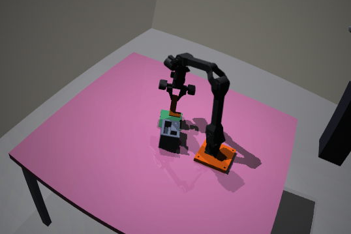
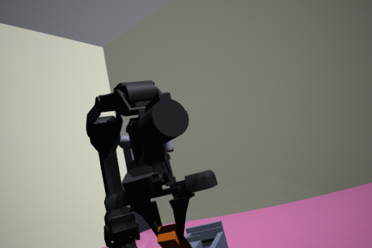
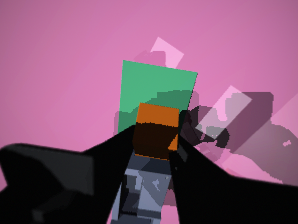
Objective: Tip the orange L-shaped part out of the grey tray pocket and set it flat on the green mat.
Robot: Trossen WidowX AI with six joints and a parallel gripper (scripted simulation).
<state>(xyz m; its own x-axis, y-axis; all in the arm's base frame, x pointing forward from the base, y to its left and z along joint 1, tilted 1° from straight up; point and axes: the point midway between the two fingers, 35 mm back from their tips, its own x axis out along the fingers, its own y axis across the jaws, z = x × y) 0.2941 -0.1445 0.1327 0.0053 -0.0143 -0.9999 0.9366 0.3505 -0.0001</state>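
Right now my gripper tip is 13 cm above the green mat, 2 cm to the right of it and 1 cm past it. The rest, counted from my gripper tip: orange L-shaped part (3 cm below, 3 cm behind, 2 cm to the left).
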